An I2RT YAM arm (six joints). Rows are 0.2 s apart.
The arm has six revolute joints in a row. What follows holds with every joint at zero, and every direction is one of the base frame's. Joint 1 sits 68 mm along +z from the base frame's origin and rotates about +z. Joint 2 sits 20 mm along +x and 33.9 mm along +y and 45.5 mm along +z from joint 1 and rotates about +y. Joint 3 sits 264 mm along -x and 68.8 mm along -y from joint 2 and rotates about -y. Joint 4 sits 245 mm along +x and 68.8 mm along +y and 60 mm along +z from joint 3 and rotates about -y. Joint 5 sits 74 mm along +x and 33.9 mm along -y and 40.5 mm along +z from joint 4 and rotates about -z. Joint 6 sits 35.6 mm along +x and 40.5 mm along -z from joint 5 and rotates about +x. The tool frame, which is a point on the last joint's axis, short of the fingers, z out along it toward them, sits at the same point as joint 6; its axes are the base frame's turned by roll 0, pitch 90 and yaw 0 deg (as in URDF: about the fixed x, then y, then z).
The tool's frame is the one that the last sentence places.
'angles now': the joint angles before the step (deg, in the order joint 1, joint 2, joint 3, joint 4, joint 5, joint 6). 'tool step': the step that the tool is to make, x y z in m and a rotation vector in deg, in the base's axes. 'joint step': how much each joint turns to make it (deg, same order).
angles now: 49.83, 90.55, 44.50, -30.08, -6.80, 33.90
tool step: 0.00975, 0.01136, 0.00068, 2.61, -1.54, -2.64
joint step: 0.00, 2.03, 1.83, 3.50, 0.22, 2.70
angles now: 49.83, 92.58, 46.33, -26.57, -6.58, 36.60
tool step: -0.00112, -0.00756, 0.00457, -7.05, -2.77, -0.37
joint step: 0.01, -0.82, 0.92, -5.42, 6.53, -1.40
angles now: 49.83, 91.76, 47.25, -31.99, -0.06, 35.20
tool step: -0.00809, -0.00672, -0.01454, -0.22, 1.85, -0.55
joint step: 0.26, 0.24, -3.52, 2.41, -1.06, 1.07
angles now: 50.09, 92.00, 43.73, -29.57, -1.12, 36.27
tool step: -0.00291, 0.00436, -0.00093, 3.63, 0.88, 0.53
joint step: 0.71, -0.28, -0.84, 2.84, -2.87, 0.86
